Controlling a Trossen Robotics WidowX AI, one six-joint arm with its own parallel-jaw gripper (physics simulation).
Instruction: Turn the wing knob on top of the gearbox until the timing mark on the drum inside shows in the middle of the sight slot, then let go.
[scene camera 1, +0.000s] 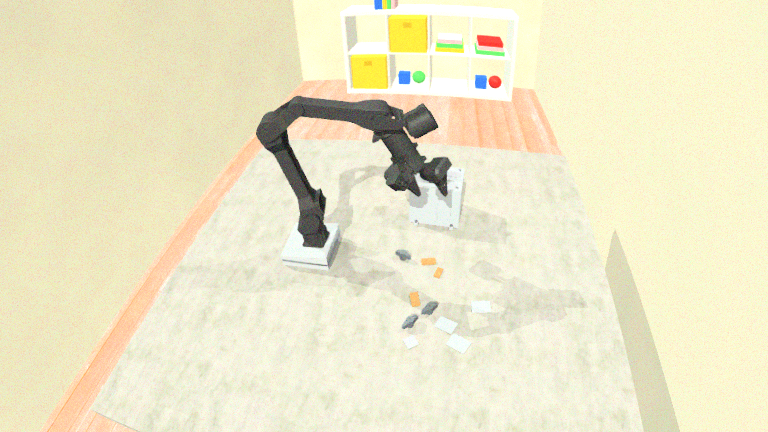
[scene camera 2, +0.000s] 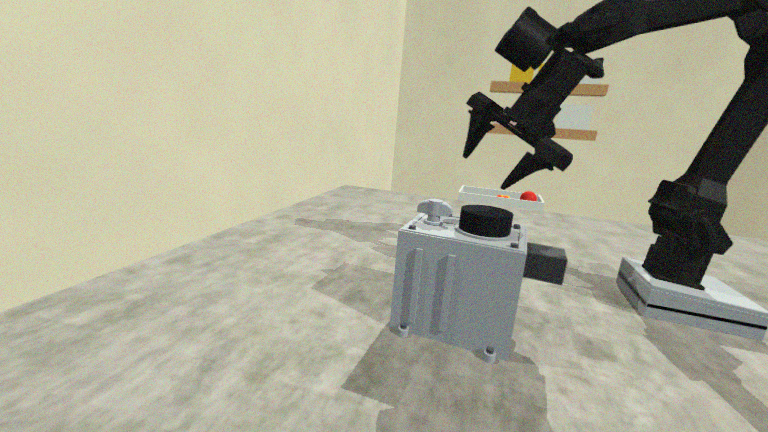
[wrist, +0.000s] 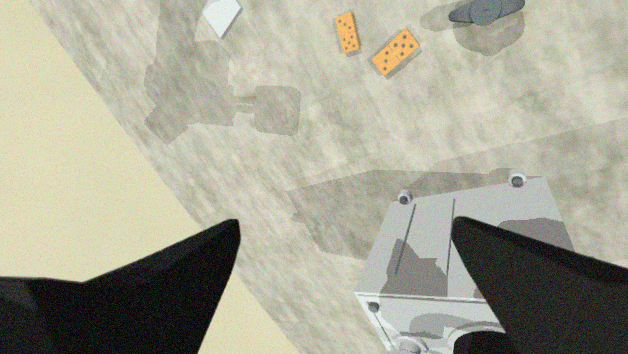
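Where they show: gripper, fingertip midpoint: (scene camera 1: 432, 195) (scene camera 2: 482, 172) (wrist: 345, 228); arm's base, link origin: (scene camera 1: 316, 239) (scene camera 2: 670, 277).
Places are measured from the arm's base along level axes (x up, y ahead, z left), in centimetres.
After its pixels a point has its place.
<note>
The grey gearbox (scene camera 1: 436, 212) @(x 0.5, y 31.7, z 16.4 cm) (scene camera 2: 477, 300) @(x 2.0, y 28.2, z 28.9 cm) (wrist: 430, 225) @(x 0.7, y 33.1, z 16.8 cm) stands upright on the mat. Its light grey wing knob shows on the top in scene camera 2 (scene camera 2: 435, 210) @(x 10.8, y 35.4, z 23.6 cm), and part of it at the bottom edge of the wrist view (wrist: 410, 346) @(x 9.6, y 35.3, z 21.9 cm). A round black cap (scene camera 2: 486, 220) @(x 11.2, y 28.7, z 26.1 cm) (wrist: 482, 344) @(x 10.1, y 29.6, z 19.7 cm) sits beside the knob. My gripper (scene camera 1: 431, 194) @(x 14.4, y 31.4, z 6.1 cm) (scene camera 2: 484, 172) @(x 14.4, y 31.4, z 6.1 cm) (wrist: 345, 228) @(x 14.4, y 31.4, z 6.1 cm) is open and empty. It hangs above the gearbox top, tilted, and apart from the knob. The gripper hides much of the gearbox top in scene camera 1. I cannot make out the sight slot or the timing mark.
A black block (scene camera 2: 546, 263) @(x 6.9, y 21.3, z 25.3 cm) sticks out of the gearbox's side. Orange dominoes (scene camera 1: 428, 261) @(x -4.2, y 31.6, z 0.9 cm) (wrist: 395, 52) @(x -4.2, y 31.4, z 1.2 cm), dark winged pieces (scene camera 1: 402, 254) @(x -2.2, y 24.4, z 0.6 cm) (wrist: 486, 11) @(x -2.0, y 24.3, z 1.6 cm) and white tiles (scene camera 1: 458, 343) (wrist: 221, 16) lie on the mat. A white tray (scene camera 2: 537, 205) with a red ball (scene camera 2: 528, 196) stands behind the gearbox.
</note>
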